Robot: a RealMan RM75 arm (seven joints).
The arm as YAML. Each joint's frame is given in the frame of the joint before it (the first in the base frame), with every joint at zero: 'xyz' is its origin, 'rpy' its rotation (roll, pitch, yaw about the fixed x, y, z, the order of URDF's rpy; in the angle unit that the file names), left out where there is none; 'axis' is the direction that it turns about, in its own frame. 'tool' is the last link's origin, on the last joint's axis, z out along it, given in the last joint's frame.
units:
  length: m
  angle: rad
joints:
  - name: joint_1
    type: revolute
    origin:
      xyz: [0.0, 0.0, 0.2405]
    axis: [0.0, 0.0, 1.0]
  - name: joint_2
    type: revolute
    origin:
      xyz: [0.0, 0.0, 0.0]
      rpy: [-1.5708, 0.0, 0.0]
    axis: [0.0, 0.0, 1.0]
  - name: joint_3
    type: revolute
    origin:
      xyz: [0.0, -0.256, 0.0]
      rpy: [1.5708, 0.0, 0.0]
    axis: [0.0, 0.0, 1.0]
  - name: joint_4
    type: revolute
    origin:
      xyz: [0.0, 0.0, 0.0]
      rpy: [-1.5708, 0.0, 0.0]
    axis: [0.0, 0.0, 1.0]
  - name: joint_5
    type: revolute
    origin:
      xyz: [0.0, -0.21, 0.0]
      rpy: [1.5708, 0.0, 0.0]
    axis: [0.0, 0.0, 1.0]
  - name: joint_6
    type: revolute
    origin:
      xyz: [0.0, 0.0, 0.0]
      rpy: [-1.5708, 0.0, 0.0]
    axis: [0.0, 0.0, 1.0]
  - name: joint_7
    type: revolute
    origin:
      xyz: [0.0, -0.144, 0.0]
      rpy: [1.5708, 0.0, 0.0]
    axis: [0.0, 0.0, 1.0]
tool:
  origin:
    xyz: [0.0, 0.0, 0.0]
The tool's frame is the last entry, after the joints.
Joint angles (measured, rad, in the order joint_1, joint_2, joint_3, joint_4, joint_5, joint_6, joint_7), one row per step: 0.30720 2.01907 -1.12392 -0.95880 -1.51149 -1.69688 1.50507; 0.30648 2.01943 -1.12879 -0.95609 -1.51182 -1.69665 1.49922; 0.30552 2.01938 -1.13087 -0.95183 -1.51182 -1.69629 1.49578; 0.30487 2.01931 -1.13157 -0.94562 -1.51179 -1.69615 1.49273; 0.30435 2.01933 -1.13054 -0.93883 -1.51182 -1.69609 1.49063; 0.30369 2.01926 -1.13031 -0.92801 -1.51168 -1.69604 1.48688; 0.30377 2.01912 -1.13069 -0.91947 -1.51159 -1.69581 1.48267; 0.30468 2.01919 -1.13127 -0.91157 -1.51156 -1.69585 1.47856; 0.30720 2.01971 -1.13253 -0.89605 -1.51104 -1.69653 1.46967; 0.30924 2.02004 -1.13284 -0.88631 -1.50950 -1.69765 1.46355; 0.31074 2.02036 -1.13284 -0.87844 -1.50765 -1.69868 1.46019
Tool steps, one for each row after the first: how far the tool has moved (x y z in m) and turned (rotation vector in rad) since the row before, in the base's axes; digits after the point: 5 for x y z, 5 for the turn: 0.00025 -0.00071 -0.00135 -0.00215 -0.00169 0.00359; 0.00080 -0.00056 -0.00084 -0.00161 -0.00014 -0.00107; 0.00108 -0.00051 -0.00079 -0.00177 0.00094 -0.00311; 0.00122 -0.00039 -0.00057 -0.00125 0.00181 -0.00490; 0.00180 -0.00072 -0.00112 -0.00288 0.00251 -0.00668; 0.00123 -0.00046 -0.00096 -0.00186 0.00142 -0.00358; 0.00084 -0.00032 -0.00100 -0.00205 0.00143 -0.00205; 0.00126 -0.00057 -0.00205 -0.00396 0.00358 -0.00224; 0.00052 -0.00026 -0.00109 -0.00166 0.00358 -0.00028; 0.00039 -0.00022 -0.00079 -0.00189 0.00389 -0.00164
